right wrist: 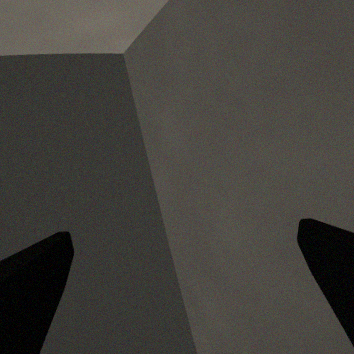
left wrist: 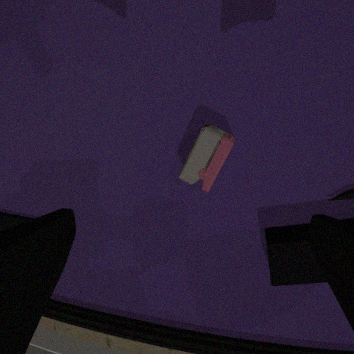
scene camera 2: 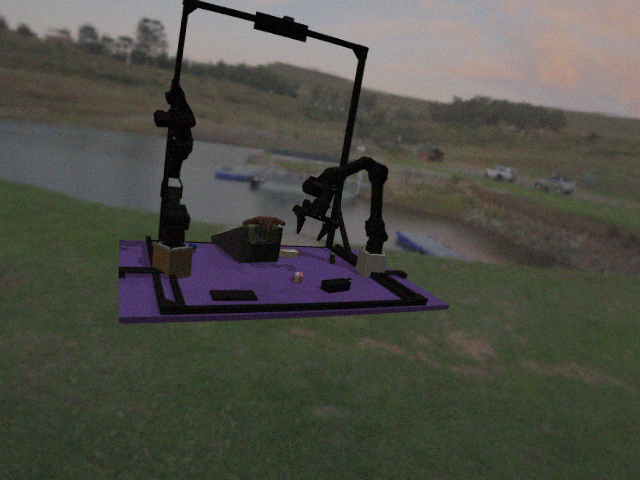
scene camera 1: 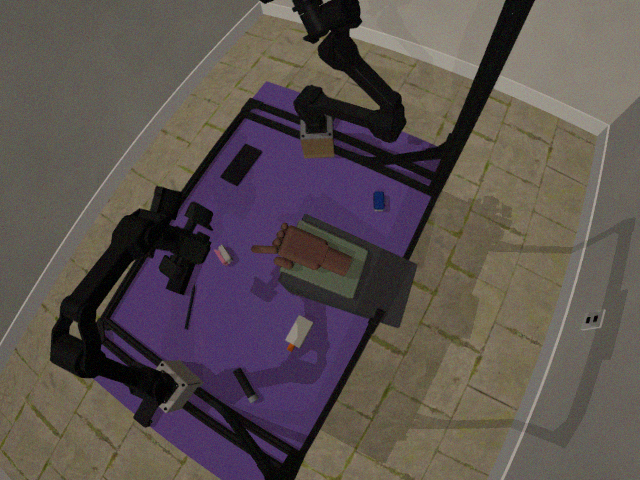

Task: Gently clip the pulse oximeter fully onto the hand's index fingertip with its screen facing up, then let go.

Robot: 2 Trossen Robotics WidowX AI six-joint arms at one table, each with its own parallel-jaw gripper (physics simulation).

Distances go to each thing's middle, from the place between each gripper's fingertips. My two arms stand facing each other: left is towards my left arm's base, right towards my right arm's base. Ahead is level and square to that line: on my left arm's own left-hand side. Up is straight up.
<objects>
I see my right gripper 35 cm past the dark grey plate [scene camera 2: 235,243], 42 cm to the right of it and 61 cm above it.
The dark grey plate lies 360 mm behind my left hand, 130 mm to the right of it and 130 mm below it.
</objects>
